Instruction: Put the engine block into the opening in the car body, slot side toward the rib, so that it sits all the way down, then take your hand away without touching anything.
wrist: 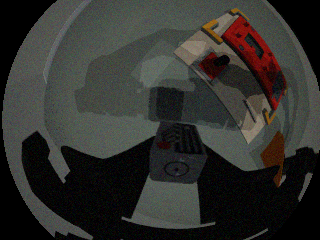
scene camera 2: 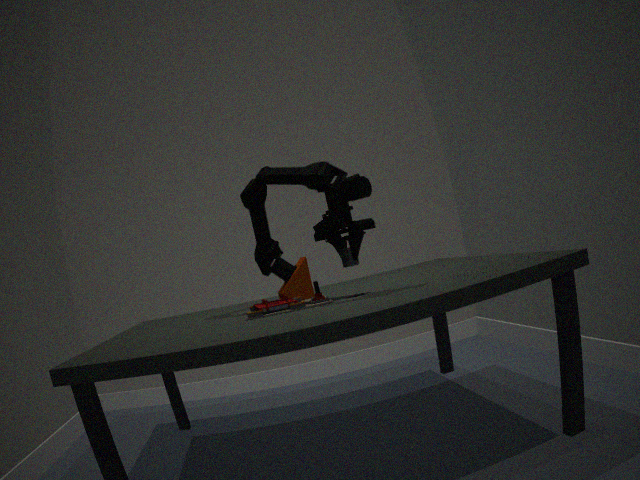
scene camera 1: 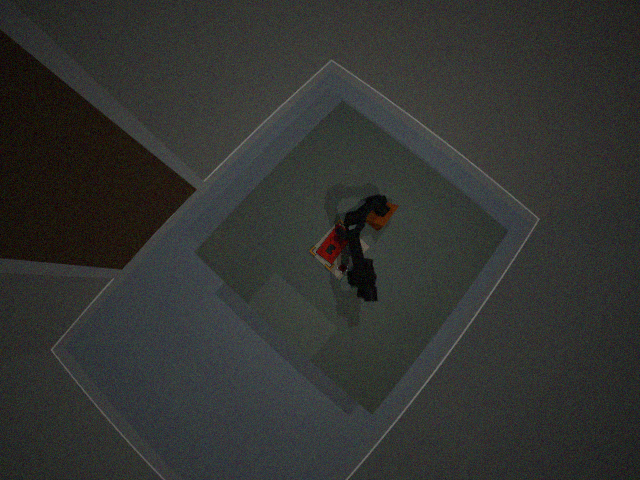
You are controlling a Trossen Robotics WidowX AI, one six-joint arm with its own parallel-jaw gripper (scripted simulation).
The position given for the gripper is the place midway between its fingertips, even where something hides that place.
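Note:
A car body (wrist: 243,39) is in view, and so is an engine block (wrist: 173,160), which is being carried by the gripper (scene camera 2: 350,261). The wrist view shows the gripper (wrist: 176,142) too.

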